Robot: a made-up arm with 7 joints. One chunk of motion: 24 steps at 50 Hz.
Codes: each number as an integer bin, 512 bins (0 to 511) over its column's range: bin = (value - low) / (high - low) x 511, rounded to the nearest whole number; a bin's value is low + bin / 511 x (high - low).
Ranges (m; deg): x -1.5..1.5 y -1.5..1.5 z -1.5..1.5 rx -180..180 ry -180..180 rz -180..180
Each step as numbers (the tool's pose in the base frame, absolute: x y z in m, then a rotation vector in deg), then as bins.
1 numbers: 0.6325 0.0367 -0.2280 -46.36 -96.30 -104.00
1 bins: 363 262 217 190 119 108
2 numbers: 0.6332 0.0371 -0.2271 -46.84 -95.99 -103.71
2 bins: 363 262 217 189 119 108
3 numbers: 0.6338 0.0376 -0.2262 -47.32 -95.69 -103.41
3 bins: 363 262 217 188 120 109
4 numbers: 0.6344 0.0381 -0.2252 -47.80 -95.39 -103.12
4 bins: 364 262 217 188 120 109
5 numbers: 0.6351 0.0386 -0.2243 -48.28 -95.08 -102.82
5 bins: 364 262 217 187 121 110
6 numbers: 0.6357 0.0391 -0.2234 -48.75 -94.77 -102.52
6 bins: 364 262 217 186 121 110
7 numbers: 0.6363 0.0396 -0.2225 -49.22 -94.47 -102.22
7 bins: 364 262 218 186 121 110
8 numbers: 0.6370 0.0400 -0.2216 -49.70 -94.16 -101.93
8 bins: 364 262 218 185 122 111
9 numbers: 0.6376 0.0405 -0.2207 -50.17 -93.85 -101.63
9 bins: 364 262 218 184 122 111
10 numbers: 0.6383 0.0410 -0.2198 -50.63 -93.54 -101.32
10 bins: 364 262 218 184 123 112
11 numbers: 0.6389 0.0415 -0.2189 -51.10 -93.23 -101.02
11 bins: 364 263 218 183 123 112
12 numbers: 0.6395 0.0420 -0.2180 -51.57 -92.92 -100.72
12 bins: 364 263 218 182 124 113
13 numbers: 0.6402 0.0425 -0.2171 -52.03 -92.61 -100.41
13 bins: 365 263 219 182 124 113
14 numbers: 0.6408 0.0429 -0.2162 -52.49 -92.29 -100.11
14 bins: 365 263 219 181 124 113
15 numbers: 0.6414 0.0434 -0.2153 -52.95 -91.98 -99.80
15 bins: 365 263 219 180 125 114
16 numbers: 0.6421 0.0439 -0.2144 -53.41 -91.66 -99.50
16 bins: 365 263 219 180 125 114
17 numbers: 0.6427 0.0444 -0.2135 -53.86 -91.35 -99.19
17 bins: 365 263 219 179 126 115
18 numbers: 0.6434 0.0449 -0.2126 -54.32 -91.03 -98.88
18 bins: 365 263 219 178 126 115
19 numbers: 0.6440 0.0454 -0.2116 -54.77 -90.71 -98.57
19 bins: 365 263 219 178 127 116
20 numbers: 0.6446 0.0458 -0.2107 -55.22 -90.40 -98.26
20 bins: 365 263 220 177 127 116
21 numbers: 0.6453 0.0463 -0.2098 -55.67 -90.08 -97.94
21 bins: 365 263 220 176 128 116
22 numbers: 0.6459 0.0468 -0.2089 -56.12 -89.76 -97.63
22 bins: 366 263 220 176 128 117
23 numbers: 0.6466 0.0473 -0.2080 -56.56 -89.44 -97.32
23 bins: 366 264 220 175 129 117
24 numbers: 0.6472 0.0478 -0.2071 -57.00 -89.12 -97.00
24 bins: 366 264 220 175 129 118
